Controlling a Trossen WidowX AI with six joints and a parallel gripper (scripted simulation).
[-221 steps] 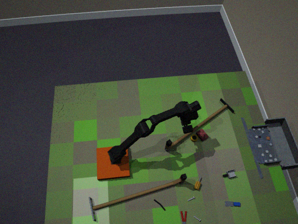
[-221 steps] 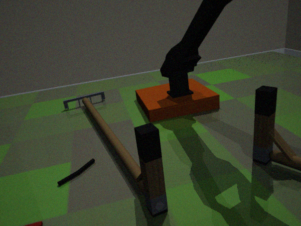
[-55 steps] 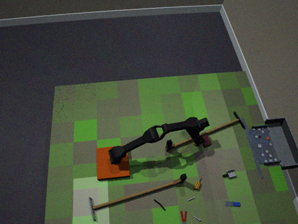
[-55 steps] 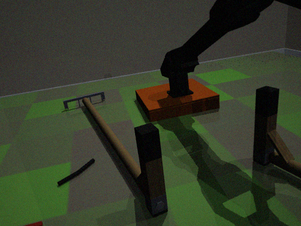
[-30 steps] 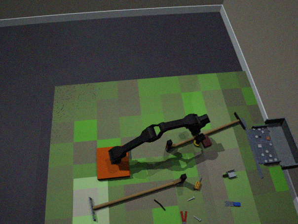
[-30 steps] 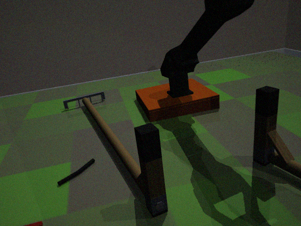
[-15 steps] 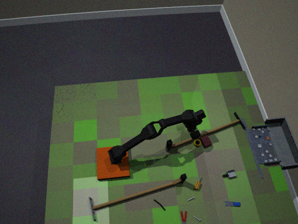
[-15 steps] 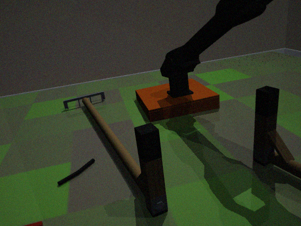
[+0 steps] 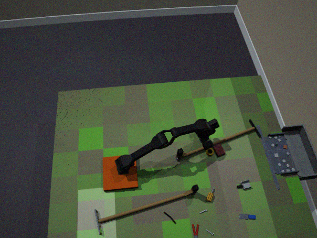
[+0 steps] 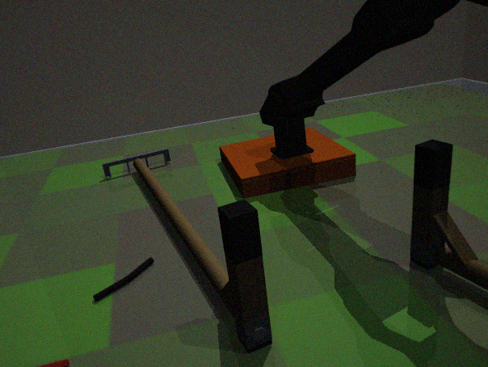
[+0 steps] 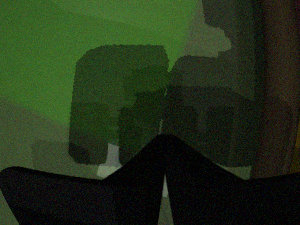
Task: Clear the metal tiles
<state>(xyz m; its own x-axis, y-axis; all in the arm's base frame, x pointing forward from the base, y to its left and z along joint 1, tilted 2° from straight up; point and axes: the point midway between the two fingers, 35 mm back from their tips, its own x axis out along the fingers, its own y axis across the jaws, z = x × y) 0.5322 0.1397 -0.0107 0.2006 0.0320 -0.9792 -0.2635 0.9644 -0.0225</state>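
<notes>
Now: the yellow ring 9 cm to the right of my gripper tip and 2 cm ahead of it. From my gripper tip the other things lie so: long scraper: 9 cm ahead, 6 cm above, 4 cm to the right; then black strip: 46 cm to the right, 30 cm behind; then red block: 9 cm to the right, 9 cm ahead, 1 cm above.
</notes>
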